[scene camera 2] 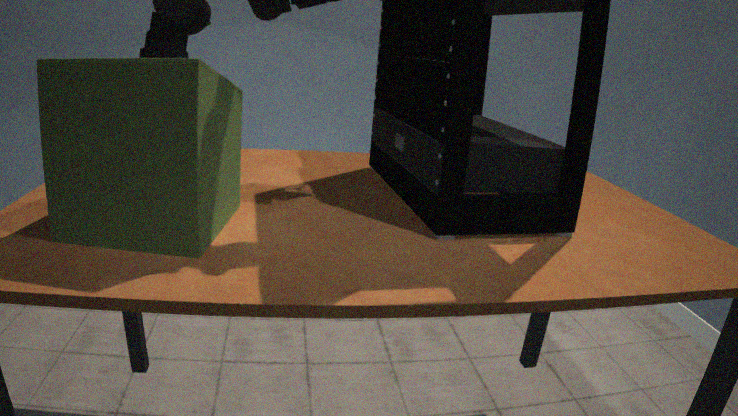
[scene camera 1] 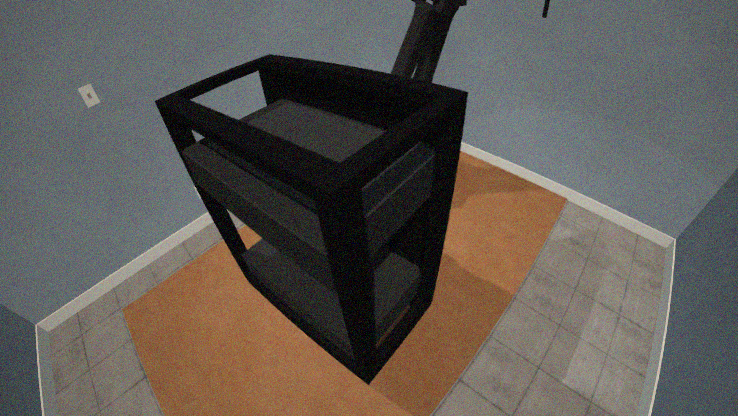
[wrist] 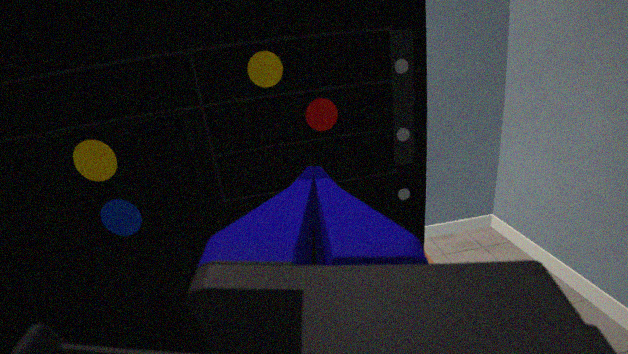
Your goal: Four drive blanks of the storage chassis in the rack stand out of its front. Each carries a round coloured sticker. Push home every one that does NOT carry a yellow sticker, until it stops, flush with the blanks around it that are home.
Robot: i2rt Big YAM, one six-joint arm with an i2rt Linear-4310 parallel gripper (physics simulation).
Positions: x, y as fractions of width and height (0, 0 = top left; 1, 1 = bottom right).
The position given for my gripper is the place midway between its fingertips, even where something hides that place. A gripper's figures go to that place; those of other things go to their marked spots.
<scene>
My gripper (wrist: 0.50, 0.50) is 0.13 m from the lens. A black rack (wrist: 0.22, 0.39): 0.14 m from the lens.
</scene>
